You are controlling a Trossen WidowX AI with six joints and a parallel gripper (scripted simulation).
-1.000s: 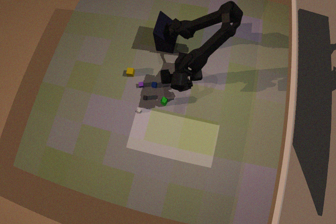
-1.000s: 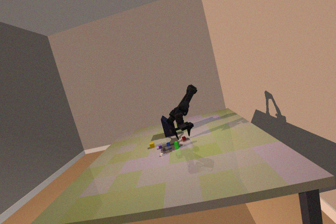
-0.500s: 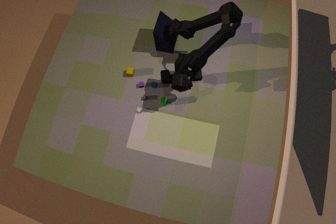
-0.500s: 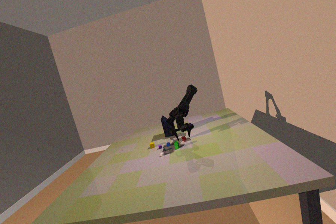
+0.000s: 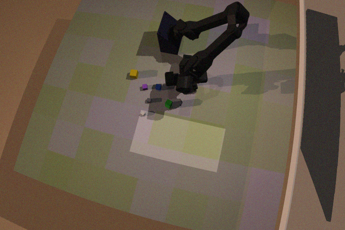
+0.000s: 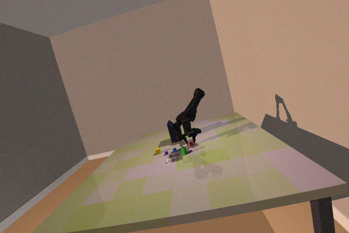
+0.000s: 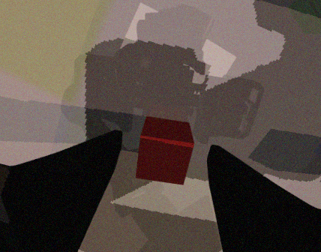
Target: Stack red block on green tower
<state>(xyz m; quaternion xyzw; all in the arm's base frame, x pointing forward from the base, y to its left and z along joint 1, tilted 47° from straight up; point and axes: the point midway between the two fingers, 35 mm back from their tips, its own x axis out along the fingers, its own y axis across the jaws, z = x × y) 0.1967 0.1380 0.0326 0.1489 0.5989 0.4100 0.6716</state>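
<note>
Right now the grey block is 13 cm ahead of my gripper tip and 14 cm to the right of it. Round my gripper tip: red block: right at my gripper tip; then blue block: 5 cm ahead, 12 cm to the right; then purple block: 7 cm ahead, 19 cm to the right.
</note>
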